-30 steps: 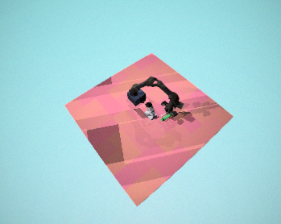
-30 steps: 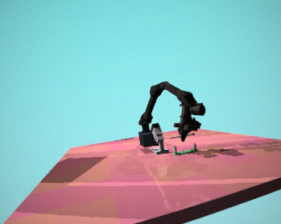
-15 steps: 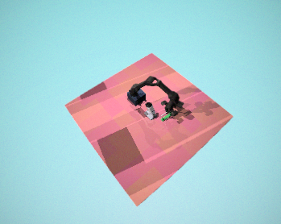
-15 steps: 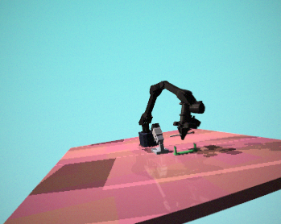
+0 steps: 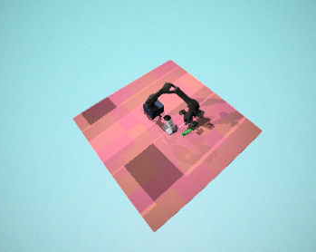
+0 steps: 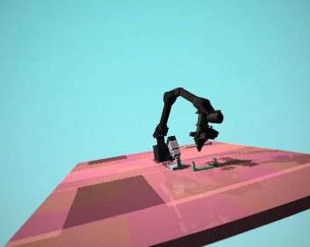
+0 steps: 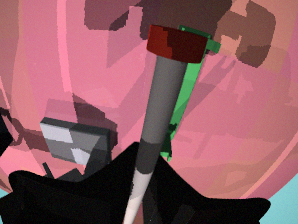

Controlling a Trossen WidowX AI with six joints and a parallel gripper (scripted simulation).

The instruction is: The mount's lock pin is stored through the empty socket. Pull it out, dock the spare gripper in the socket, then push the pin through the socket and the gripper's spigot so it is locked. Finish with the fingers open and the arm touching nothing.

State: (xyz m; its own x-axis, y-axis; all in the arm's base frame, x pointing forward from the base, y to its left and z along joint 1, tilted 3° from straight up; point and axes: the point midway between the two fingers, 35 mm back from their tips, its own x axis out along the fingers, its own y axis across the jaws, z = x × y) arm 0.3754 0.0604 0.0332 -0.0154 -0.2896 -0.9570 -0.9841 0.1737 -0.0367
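Right now my gripper tip is 90 mm past the grey mount, 90 mm to the left of it and 30 mm above it. Also, from my gripper tip: green rest (30 mm ahead, 60 mm below); spare gripper (120 mm behind, 90 mm to the right, 30 mm above).
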